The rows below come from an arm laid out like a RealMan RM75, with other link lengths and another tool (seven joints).
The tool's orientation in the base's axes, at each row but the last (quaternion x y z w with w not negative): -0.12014 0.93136 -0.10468 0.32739; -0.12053 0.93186 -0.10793 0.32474; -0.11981 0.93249 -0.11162 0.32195; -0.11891 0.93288 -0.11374 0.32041; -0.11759 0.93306 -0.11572 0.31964; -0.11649 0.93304 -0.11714 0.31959; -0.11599 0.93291 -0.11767 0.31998; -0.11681 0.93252 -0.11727 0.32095; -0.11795 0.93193 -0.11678 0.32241; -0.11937 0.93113 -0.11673 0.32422; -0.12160 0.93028 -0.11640 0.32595; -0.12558 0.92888 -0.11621 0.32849
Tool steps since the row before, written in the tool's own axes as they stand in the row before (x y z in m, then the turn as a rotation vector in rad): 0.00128 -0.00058 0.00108 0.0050 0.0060 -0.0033; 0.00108 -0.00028 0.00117 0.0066 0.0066 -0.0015; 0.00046 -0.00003 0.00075 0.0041 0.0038 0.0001; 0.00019 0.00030 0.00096 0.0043 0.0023 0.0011; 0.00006 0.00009 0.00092 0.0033 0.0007 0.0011; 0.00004 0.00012 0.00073 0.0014 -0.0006 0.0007; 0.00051 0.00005 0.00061 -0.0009 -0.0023 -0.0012; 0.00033 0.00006 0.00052 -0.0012 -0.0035 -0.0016; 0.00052 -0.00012 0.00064 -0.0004 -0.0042 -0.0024; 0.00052 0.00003 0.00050 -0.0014 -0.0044 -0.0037; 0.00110 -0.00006 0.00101 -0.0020 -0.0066 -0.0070; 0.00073 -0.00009 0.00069 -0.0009 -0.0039 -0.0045
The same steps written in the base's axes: -0.00019 -0.00105 -0.00141 -0.0068 0.0046 -0.0020; -0.00004 -0.00073 -0.00144 -0.0070 0.0045 -0.0045; 0.00012 -0.00026 -0.00083 -0.0036 0.0024 -0.0035; 0.00041 0.00010 -0.00093 -0.0030 0.0008 -0.0040; 0.00051 -0.00006 -0.00077 -0.0020 -0.0005 -0.0029; 0.00041 0.00000 -0.00062 -0.0006 -0.0011 -0.0012; -0.00002 -0.00019 -0.00077 0.0003 -0.0017 0.0021; 0.00006 -0.00011 -0.00060 0.0004 -0.0027 0.0029; 0.00002 -0.00036 -0.00075 -0.0006 -0.0035 0.0033; -0.00008 -0.00020 -0.00069 -0.0006 -0.0032 0.0049; -0.00018 -0.00053 -0.00139 -0.0019 -0.0047 0.0084; -0.00009 -0.00040 -0.00092 -0.0016 -0.0028 0.0051
